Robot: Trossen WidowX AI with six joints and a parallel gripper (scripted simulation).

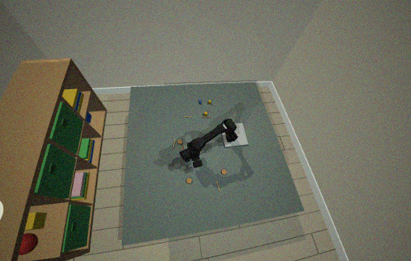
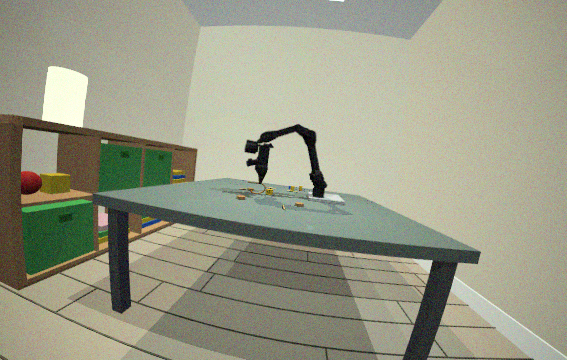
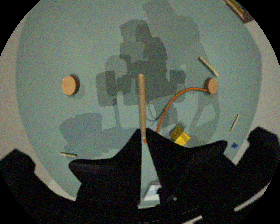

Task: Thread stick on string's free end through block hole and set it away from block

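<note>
Now: gripper tip 50 mm past the yellow block, 100 mm to the left of it and 50 mm above it. Round my gripper tip: round wooden button (80 mm ahead, 180 mm to the right, 60 mm below).
</note>
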